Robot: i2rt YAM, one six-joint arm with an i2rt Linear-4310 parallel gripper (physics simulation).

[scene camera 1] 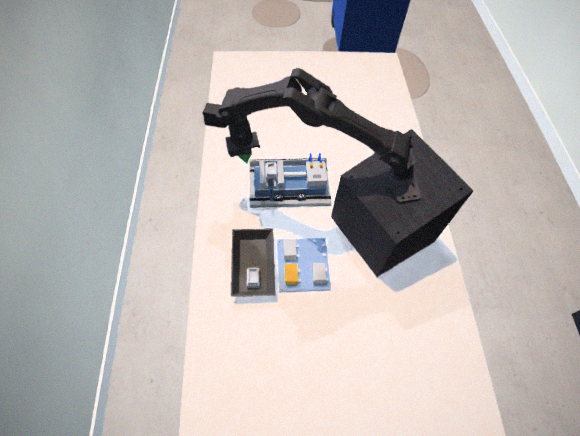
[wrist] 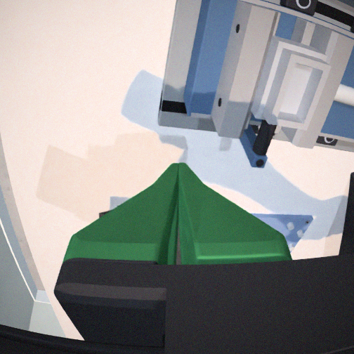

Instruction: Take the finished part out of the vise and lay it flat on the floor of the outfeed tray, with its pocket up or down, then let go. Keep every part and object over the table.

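Frame: origin at the arm's base, x ahead, y left, z up, level; centimetres.
Seen in the pictures: gripper, fingertip midpoint: point(scene camera 1: 246, 162); arm's base, link origin: point(scene camera 1: 401, 172).
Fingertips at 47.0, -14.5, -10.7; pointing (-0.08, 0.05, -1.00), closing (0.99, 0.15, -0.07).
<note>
Offsets run from my fingertips to a thing's top centre, as dx, dy, dz.
The finished part @[-8.4, -2.3, -6.5] point(scene camera 1: 271, 169) point(wrist: 303, 90), light grey with a rectangular pocket facing up, sits between the jaws of the vise @[-15.2, -2.6, -8.1] point(scene camera 1: 294, 191) point(wrist: 202, 55). Whether both jaws touch it is hard to tell. A blue lever with a black grip point(wrist: 264, 137) sticks out beside the part. My gripper point(scene camera 1: 245, 159) point(wrist: 178, 174) is shut, its green fingertips together with nothing between them, above and beside the vise's far left corner in the scene view. The dark open-topped outfeed tray point(scene camera 1: 252, 249) stands nearer the front than the vise; a silvery pocketed part @[-0.7, +35.0, -13.4] point(scene camera 1: 253, 278) lies in it.
A blue plate @[-17.5, +30.2, -17.2] point(scene camera 1: 306, 281) point(wrist: 295, 220) beside the tray bears two grey blocks @[-13.2, +25.6, -13.6] point(scene camera 1: 290, 249) @[-22.1, +34.8, -13.6] point(scene camera 1: 319, 273) and an orange block @[-13.0, +34.6, -13.7] point(scene camera 1: 291, 274). The vise's right end carries a grey block @[-24.6, +0.6, -8.4] point(scene camera 1: 316, 175) with blue prongs. The black arm base point(scene camera 1: 405, 200) stands right of the vise.
</note>
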